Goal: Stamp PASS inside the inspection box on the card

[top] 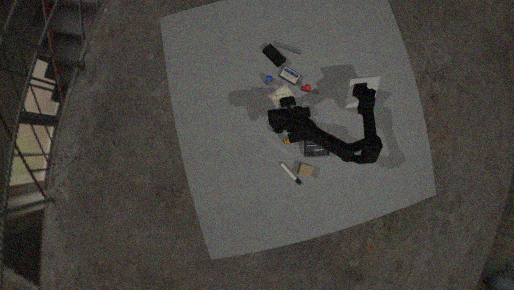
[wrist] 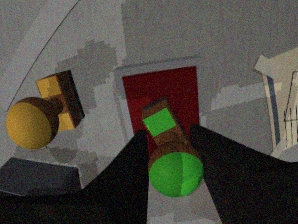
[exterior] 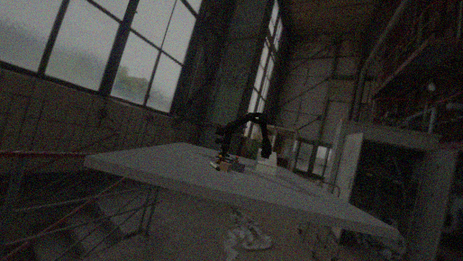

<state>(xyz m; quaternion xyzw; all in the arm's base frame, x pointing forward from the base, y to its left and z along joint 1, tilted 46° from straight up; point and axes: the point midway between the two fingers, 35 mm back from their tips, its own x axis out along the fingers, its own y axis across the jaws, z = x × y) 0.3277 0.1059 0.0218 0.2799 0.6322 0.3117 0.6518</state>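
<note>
The red ink pad lies 40 mm below my gripper tip and 10 mm behind it. From my gripper tip the other things lie so: green-knobbed stamp (10 mm below, 10 mm behind); then yellow-knobbed stamp (80 mm to the left, 20 mm below, 10 mm ahead); then cream card (130 mm to the right, 40 mm below).
</note>
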